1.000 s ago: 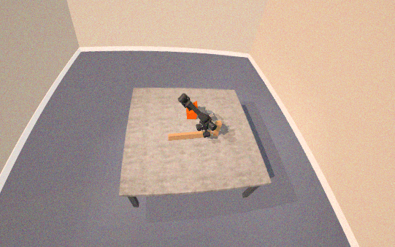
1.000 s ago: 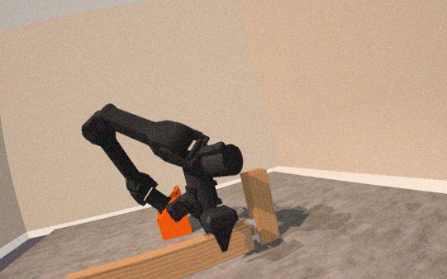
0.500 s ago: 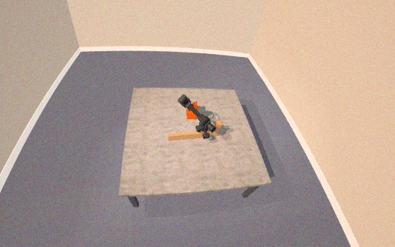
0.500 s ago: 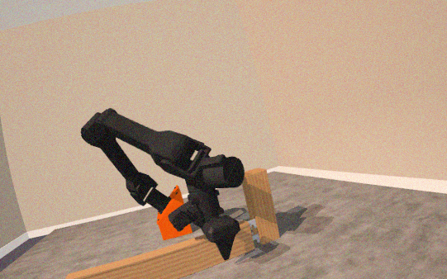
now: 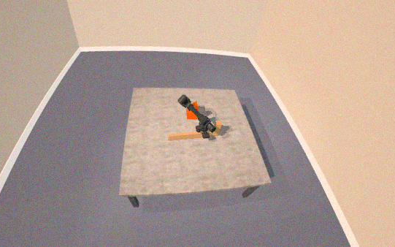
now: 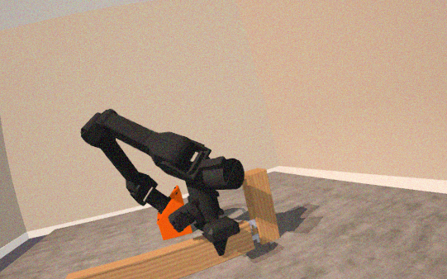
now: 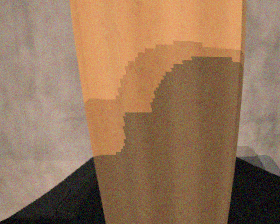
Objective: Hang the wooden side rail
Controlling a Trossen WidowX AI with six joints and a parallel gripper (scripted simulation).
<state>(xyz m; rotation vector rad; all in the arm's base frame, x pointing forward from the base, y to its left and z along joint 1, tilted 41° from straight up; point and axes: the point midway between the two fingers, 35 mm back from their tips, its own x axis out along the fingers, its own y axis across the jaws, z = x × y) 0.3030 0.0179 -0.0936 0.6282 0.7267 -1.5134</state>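
My gripper tip is 2 cm past the headboard post, 13 cm to the right of it and 6 cm below it.
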